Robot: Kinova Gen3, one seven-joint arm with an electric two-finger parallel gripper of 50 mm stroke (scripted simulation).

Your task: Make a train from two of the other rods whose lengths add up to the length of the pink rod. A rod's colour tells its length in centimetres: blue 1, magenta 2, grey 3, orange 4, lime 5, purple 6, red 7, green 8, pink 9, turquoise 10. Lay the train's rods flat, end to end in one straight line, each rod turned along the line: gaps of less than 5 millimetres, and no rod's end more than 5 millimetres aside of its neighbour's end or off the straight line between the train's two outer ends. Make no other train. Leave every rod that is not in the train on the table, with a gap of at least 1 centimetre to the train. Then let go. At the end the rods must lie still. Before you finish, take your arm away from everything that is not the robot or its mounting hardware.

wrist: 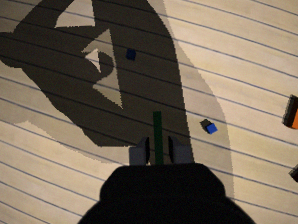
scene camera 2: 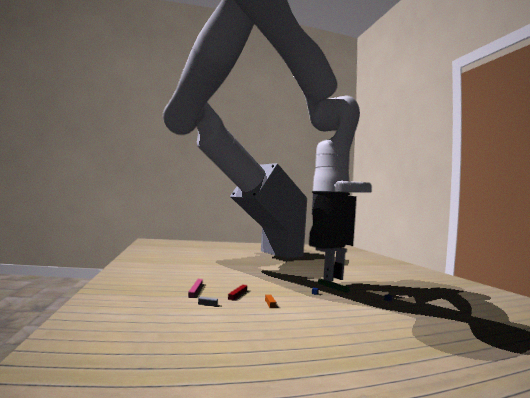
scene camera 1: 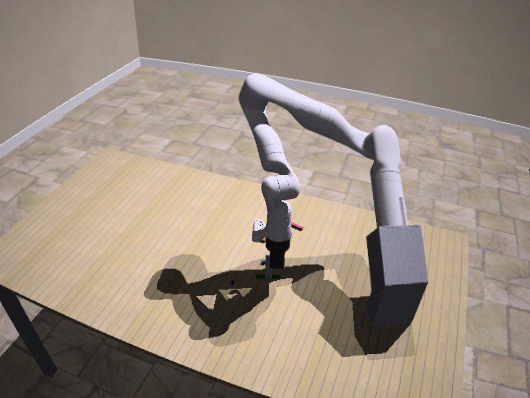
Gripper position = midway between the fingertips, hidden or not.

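Visible in this scene is the robot's gripper (scene camera 2: 333, 279) (wrist: 158, 145).
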